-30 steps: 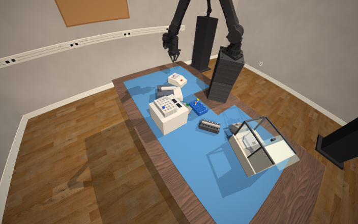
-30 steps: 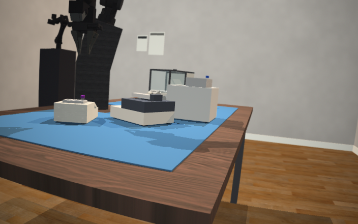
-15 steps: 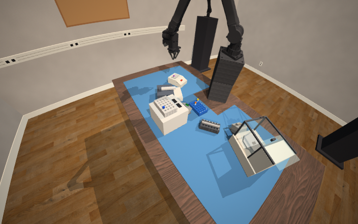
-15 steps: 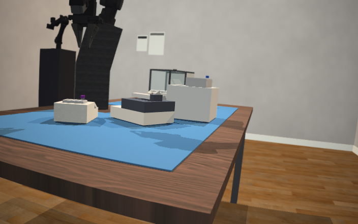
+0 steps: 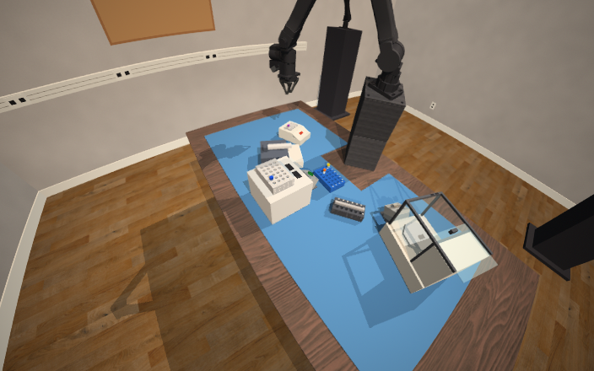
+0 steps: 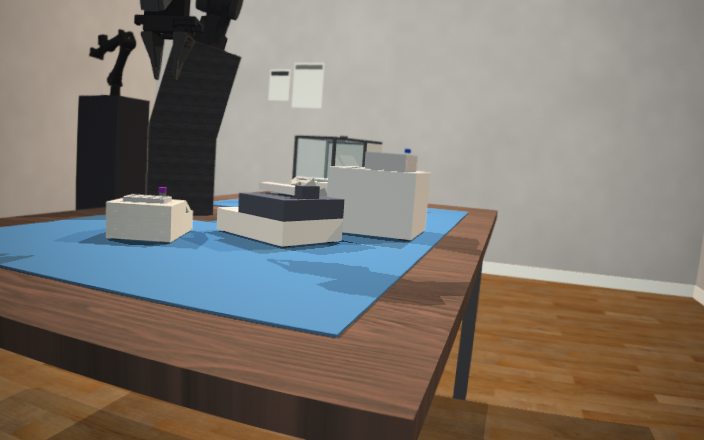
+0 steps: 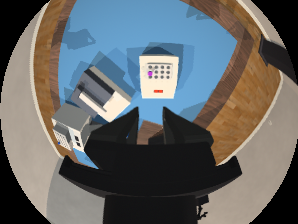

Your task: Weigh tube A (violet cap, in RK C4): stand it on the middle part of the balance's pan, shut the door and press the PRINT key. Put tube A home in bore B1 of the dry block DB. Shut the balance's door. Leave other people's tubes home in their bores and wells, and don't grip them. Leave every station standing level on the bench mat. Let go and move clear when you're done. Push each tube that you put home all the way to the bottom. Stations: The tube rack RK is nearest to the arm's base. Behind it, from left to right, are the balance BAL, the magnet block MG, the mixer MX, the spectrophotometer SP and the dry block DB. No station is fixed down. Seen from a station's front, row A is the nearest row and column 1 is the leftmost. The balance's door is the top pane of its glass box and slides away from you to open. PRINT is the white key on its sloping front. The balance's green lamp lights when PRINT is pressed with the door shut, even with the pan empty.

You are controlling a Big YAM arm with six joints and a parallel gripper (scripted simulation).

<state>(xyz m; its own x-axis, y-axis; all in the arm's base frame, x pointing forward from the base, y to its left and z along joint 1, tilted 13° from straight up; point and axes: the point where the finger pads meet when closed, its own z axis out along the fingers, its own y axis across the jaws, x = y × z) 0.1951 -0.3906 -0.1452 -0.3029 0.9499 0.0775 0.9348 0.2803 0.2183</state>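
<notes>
The balance door is 70 mm ahead of my hand, 920 mm to the left of it and 60 mm below it. Round my hand: blue rack RK: 50 mm ahead, 400 mm to the left, 260 mm below; then dry block DB: 30 mm behind, 20 mm to the left, 240 mm below; then spectrophotometer: 160 mm ahead, 150 mm to the left, 210 mm below.
</notes>
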